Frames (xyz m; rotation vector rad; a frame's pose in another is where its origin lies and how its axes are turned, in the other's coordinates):
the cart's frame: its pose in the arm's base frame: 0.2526 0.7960 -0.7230 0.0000 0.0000 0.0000
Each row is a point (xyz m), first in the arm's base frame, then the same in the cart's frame.
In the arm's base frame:
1: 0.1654 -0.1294 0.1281
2: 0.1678 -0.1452 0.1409
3: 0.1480 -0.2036 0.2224
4: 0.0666 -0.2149 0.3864
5: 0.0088 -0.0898 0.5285
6: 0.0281 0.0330 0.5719
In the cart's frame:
1: -0.0872 -0.9254 0.8511
2: -0.0848 -0.9412 0.8639
3: -0.1046 -0.9996 0.9454
4: -0.1860 -1.0109 1.1094
5: -0.2438 -0.8858 1.2515
6: -0.2245 -0.7630 1.2949

